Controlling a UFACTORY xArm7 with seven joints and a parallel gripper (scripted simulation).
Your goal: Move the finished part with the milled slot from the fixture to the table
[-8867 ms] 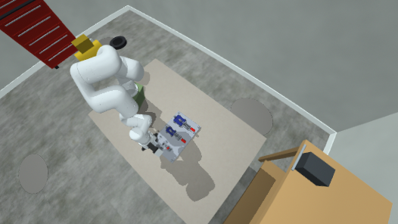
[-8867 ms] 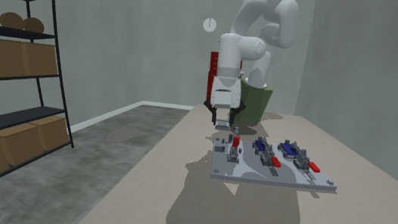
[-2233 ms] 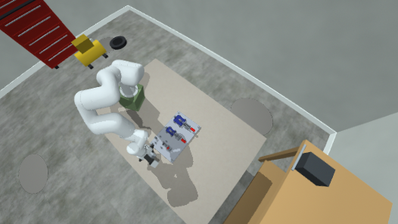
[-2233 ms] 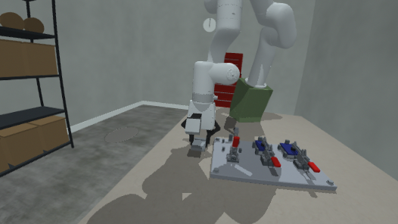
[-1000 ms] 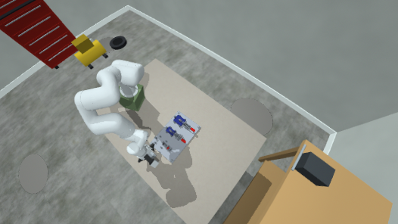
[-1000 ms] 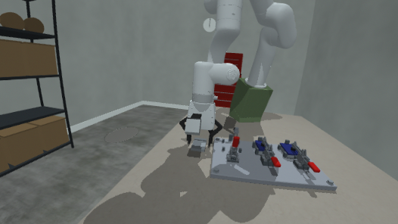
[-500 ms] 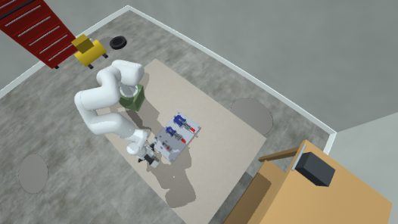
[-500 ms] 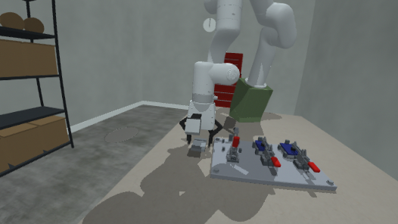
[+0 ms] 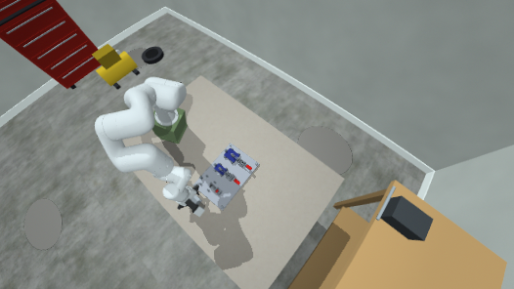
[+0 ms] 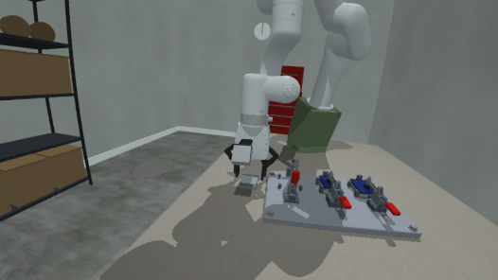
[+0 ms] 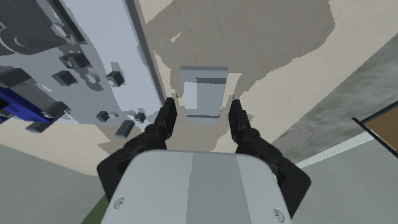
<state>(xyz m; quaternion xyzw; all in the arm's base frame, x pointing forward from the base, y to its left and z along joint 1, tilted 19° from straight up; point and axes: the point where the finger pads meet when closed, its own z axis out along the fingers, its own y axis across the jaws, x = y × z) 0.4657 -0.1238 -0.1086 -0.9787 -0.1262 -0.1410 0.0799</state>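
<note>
Now: hand 1 cm past the finished grey part and 2 cm above it. Also, from my hand: grey fixture plate: 1 cm behind, 24 cm to the left, 2 cm below.
</note>
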